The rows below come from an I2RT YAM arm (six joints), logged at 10 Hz.
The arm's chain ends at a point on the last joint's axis. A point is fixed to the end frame.
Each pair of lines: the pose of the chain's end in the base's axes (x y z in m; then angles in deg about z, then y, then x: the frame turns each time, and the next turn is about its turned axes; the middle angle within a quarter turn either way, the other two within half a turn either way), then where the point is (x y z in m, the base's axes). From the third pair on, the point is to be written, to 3 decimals.
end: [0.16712, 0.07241, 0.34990, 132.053, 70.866, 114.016]
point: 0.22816 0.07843 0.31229
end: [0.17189, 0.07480, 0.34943, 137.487, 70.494, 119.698]
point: 0.23185 0.08018 0.31003
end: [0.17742, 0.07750, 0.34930, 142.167, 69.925, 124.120]
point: 0.236 0.083 0.308
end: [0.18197, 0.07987, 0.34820, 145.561, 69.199, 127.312]
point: 0.240 0.085 0.306
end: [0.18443, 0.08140, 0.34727, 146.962, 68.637, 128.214]
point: 0.242 0.087 0.304
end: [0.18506, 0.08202, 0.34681, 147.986, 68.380, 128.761]
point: 0.242 0.089 0.304
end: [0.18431, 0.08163, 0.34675, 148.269, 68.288, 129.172]
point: 0.241 0.088 0.303
